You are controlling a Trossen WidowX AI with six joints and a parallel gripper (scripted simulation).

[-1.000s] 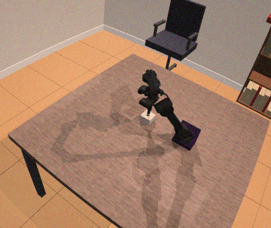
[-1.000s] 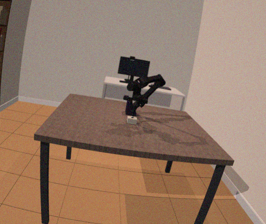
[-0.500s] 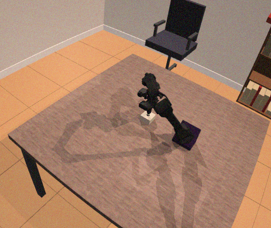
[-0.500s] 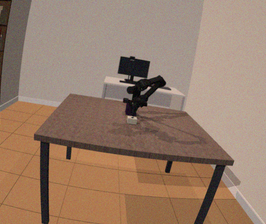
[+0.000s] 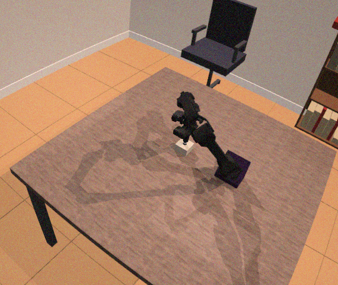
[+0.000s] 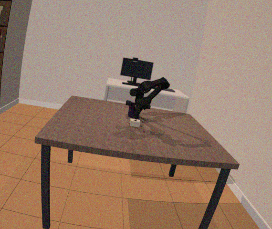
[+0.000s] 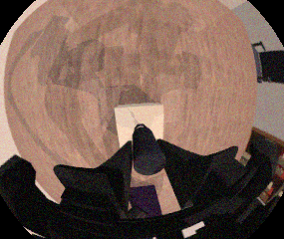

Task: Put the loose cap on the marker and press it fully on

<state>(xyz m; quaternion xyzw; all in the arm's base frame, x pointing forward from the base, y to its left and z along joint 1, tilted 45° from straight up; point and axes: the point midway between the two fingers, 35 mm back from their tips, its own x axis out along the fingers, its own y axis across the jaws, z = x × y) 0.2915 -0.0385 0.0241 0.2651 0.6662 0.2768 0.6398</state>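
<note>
Now: the marker cap 10 mm above my gripper tip. The rest, counted from my gripper tip: holder block (60 mm below).
</note>
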